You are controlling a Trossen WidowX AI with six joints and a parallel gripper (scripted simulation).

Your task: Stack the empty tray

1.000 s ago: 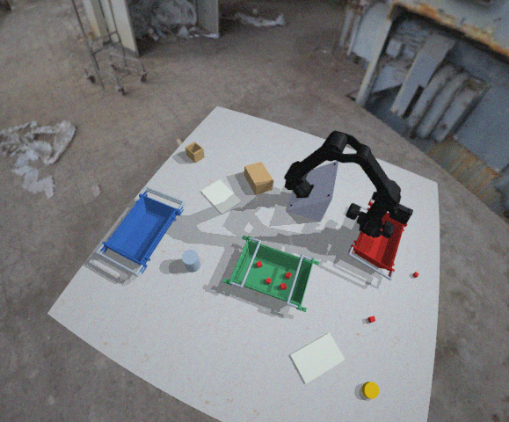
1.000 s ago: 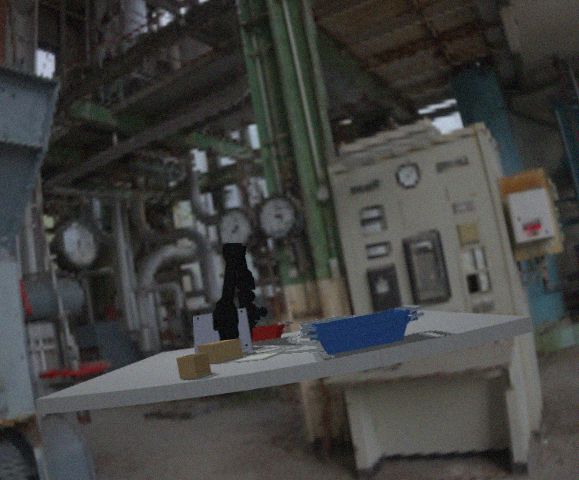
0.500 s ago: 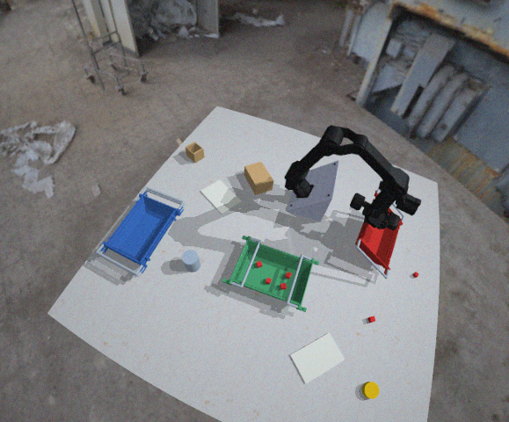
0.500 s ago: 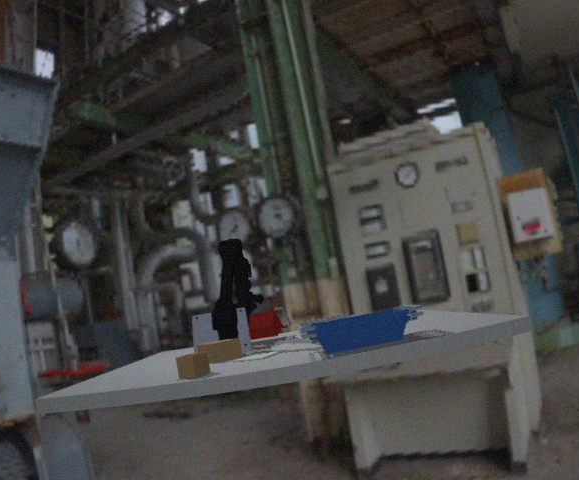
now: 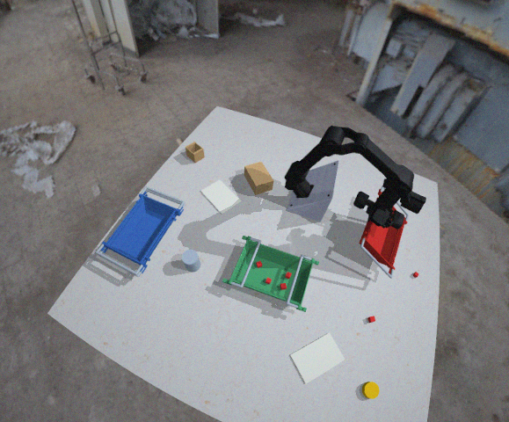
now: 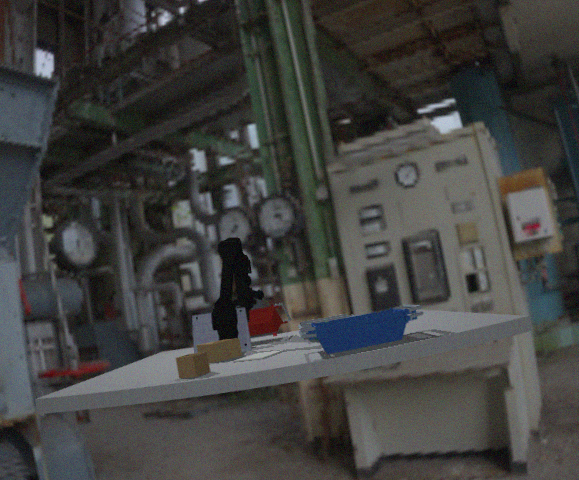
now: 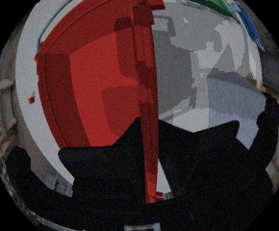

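Right now the red tray is 7 cm to the left of my gripper tip. Also, from my gripper tip: grey cylinder (50 cm to the right, 44 cm ahead, 6 cm below); yellow disc (53 cm ahead, 21 cm to the left, 8 cm below).
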